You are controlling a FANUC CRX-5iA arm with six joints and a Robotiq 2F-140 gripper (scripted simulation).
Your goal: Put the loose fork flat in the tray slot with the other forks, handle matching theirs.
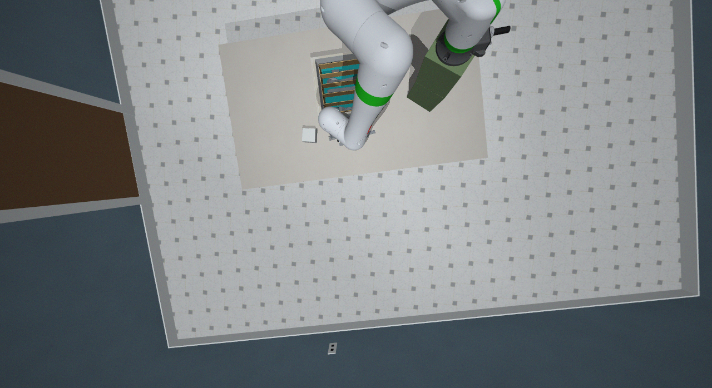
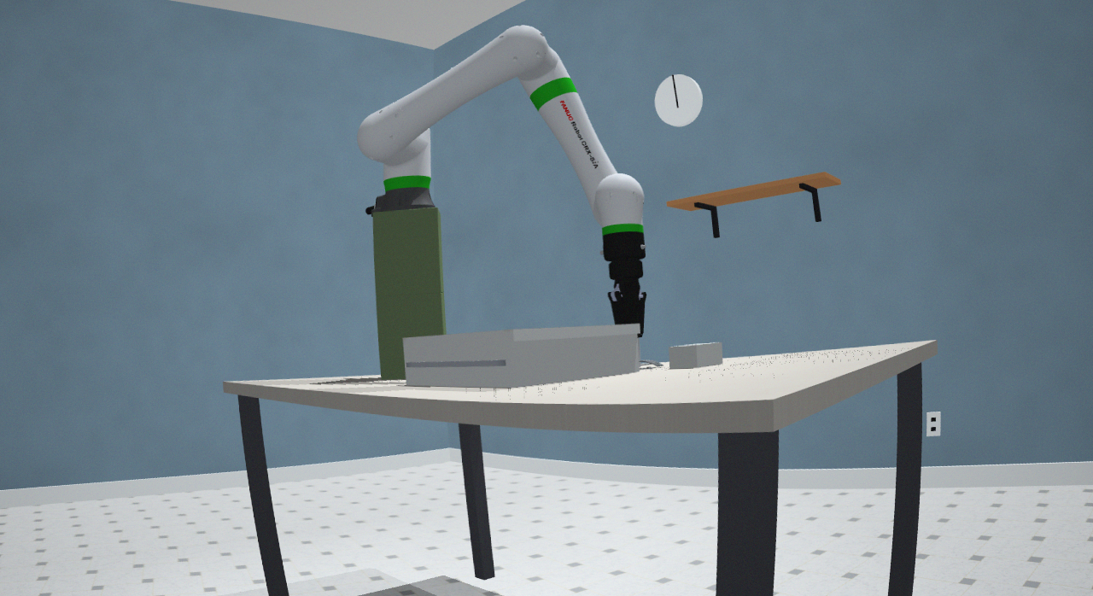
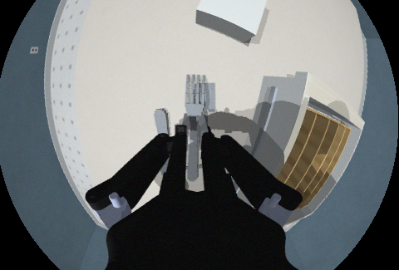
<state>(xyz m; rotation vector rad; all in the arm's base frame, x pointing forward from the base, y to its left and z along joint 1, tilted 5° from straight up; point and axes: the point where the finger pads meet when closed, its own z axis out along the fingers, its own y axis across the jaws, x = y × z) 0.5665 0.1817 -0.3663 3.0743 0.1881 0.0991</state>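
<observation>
My hand is 7 cm past the cutlery tray, 27 cm to the left of it and 1 cm below it. Round my hand: white box (19 cm ahead, 2 cm to the right, 1 cm below).
</observation>
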